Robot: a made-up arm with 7 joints. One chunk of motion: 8 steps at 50 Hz.
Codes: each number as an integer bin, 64 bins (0 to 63) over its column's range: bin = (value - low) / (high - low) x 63, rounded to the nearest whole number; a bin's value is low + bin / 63 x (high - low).
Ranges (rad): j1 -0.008..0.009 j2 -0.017..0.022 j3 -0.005..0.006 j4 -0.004..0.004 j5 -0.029..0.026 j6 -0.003..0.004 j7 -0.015..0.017
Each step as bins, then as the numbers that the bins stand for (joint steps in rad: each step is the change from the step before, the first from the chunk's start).
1 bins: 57 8 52 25 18 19 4
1 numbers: 0.00738 -0.01205 0.00408 -0.00083 -0.01329 -0.00089 -0.01297
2 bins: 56 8 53 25 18 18 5
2 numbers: 0.00711 -0.01205 0.00425 -0.00083 -0.01329 -0.00100 -0.01246
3 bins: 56 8 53 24 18 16 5
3 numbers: 0.00711 -0.01205 0.00425 -0.00095 -0.01329 -0.00122 -0.01246
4 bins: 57 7 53 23 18 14 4
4 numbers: 0.00738 -0.01267 0.00425 -0.00108 -0.01329 -0.00144 -0.01297
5 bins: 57 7 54 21 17 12 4
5 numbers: 0.00738 -0.01267 0.00443 -0.00133 -0.01416 -0.00167 -0.01297
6 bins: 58 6 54 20 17 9 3
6 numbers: 0.00765 -0.01329 0.00443 -0.00146 -0.01416 -0.00200 -0.01348
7 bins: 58 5 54 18 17 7 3
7 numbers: 0.00765 -0.01390 0.00443 -0.00171 -0.01416 -0.00222 -0.01348
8 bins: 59 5 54 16 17 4 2
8 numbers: 0.00792 -0.01390 0.00443 -0.00197 -0.01416 -0.00256 -0.01398
